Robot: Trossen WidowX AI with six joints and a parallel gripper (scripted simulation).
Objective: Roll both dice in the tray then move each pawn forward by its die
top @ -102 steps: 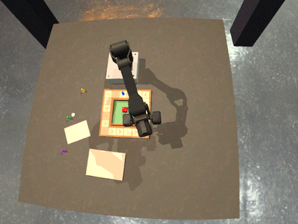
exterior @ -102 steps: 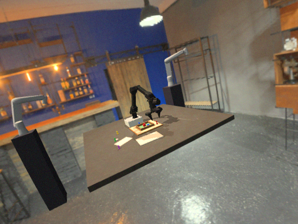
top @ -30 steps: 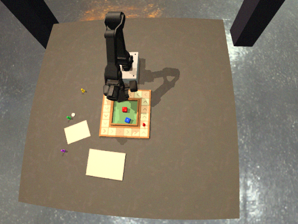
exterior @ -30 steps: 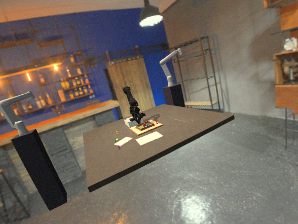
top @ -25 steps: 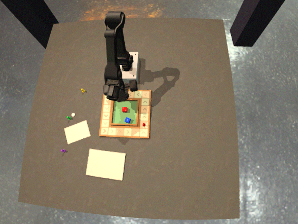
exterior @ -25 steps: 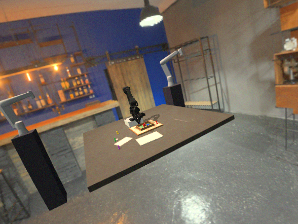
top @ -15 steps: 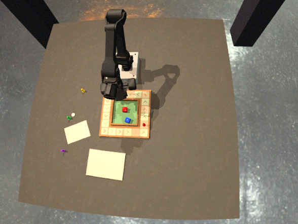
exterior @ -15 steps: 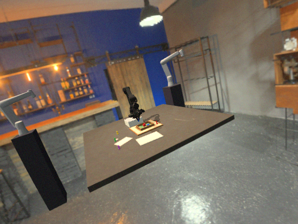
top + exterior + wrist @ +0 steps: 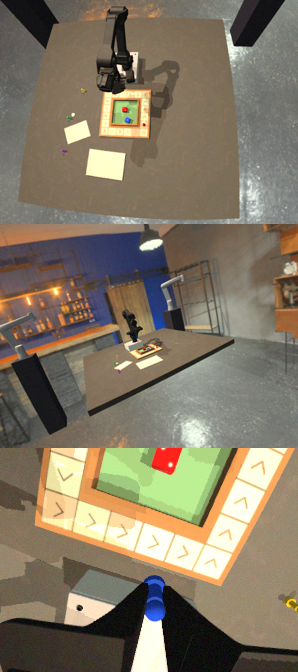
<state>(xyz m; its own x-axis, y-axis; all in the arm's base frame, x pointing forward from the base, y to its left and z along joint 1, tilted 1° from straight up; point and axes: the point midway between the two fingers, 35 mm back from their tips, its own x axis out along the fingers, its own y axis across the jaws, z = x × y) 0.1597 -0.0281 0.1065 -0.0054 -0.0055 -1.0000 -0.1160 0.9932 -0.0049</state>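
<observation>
Now: the green tray 14 cm below my gripper tip, 11 cm ahead of it and 1 cm to the left of it. From my gripper tip the other things lie so: yellow pawn: 26 cm to the right, 13 cm below, 4 cm behind; red pawn: 19 cm ahead, 12 cm to the left, 12 cm below; blue pawn: 1 cm above.
</observation>
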